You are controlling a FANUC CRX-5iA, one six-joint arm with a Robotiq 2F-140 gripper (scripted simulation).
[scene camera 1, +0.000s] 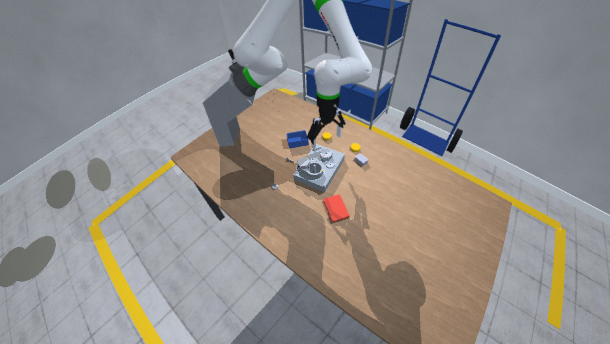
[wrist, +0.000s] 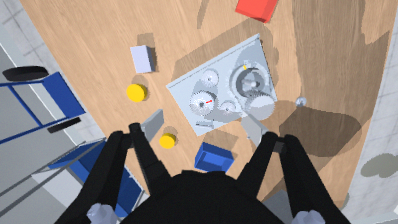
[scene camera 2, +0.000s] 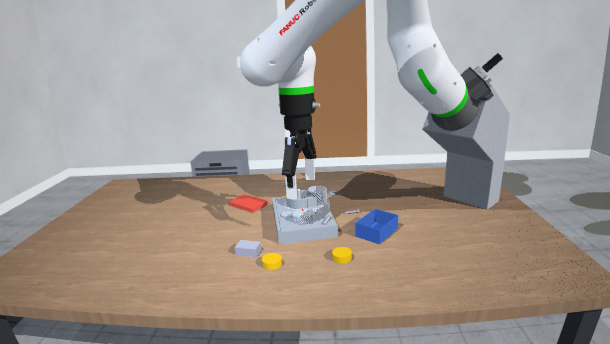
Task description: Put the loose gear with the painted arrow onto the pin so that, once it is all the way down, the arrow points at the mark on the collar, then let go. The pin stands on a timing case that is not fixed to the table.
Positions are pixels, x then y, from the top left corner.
Scene:
grey timing case: scene camera 1 316,174; wrist; scene camera 2
same spot on grey timing case: (scene camera 2: pixel 316 196) = (wrist: pixel 245 108)

